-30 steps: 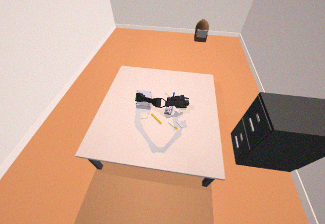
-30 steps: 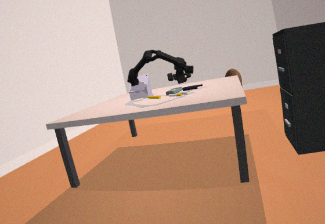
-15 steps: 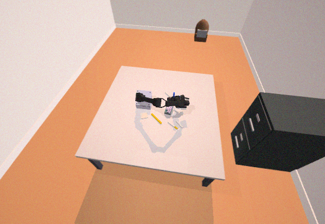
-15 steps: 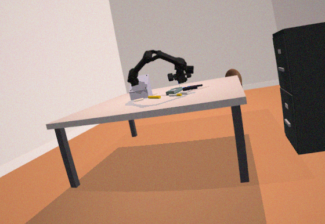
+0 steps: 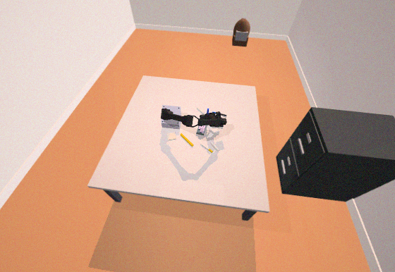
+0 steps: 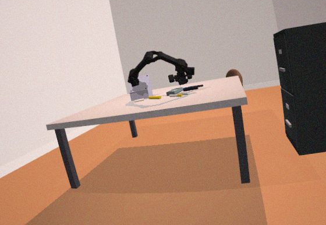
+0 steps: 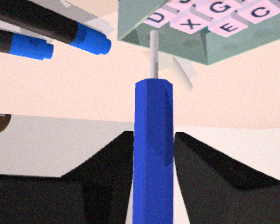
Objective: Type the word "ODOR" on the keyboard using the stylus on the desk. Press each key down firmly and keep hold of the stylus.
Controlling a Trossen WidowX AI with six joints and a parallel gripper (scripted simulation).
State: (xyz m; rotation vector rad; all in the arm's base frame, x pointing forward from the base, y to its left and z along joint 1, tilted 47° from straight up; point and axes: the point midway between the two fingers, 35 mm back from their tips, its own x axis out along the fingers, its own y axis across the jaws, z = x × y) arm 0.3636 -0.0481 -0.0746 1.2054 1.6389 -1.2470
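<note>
Right now my gripper tip is 9 cm short of the black marker, 8 cm to the left of it and 7 cm above it. Round my gripper tip: notepad (32 cm behind, 20 cm to the right, 7 cm below); then blue stylus (1 cm below); then yellow pencil (19 cm behind, 24 cm to the right, 7 cm below).
</note>
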